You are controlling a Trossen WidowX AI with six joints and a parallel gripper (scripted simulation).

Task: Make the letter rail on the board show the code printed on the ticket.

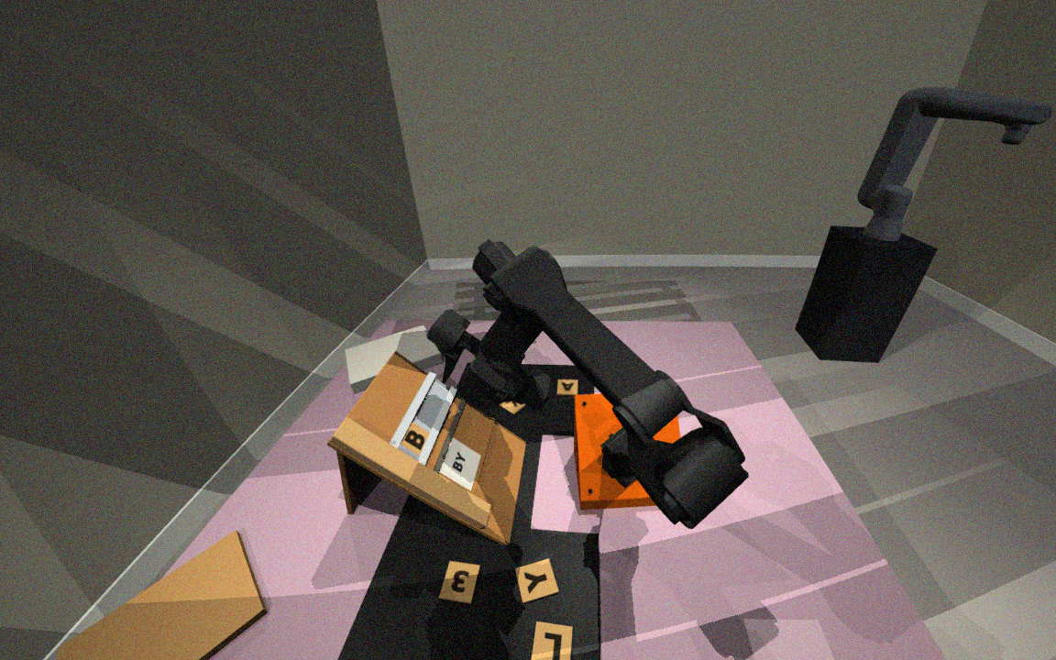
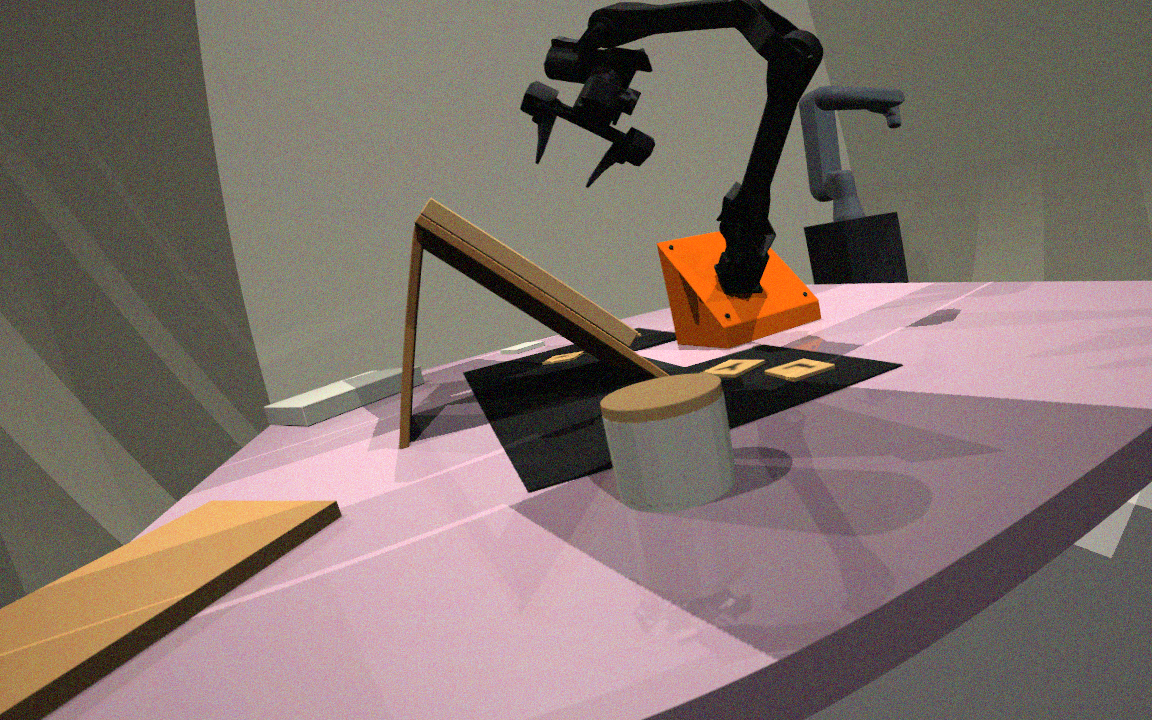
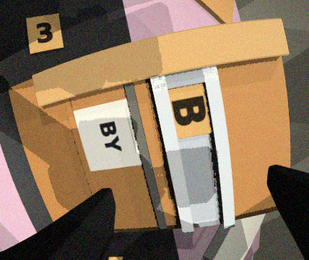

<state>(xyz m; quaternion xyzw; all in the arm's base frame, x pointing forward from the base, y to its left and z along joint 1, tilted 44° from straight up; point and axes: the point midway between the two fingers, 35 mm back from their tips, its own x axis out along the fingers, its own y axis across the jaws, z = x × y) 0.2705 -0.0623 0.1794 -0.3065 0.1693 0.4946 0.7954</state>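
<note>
The y tile is 28 cm below my gripper tip, 14 cm to the left of it and 12 cm behind it. The rest, counted from my gripper tip: black mat: 28 cm below, 6 cm to the right, 5 cm behind; then b tile: 11 cm below, 11 cm ahead, 2 cm to the left; then white ticket: 18 cm below, 4 cm ahead.
</note>
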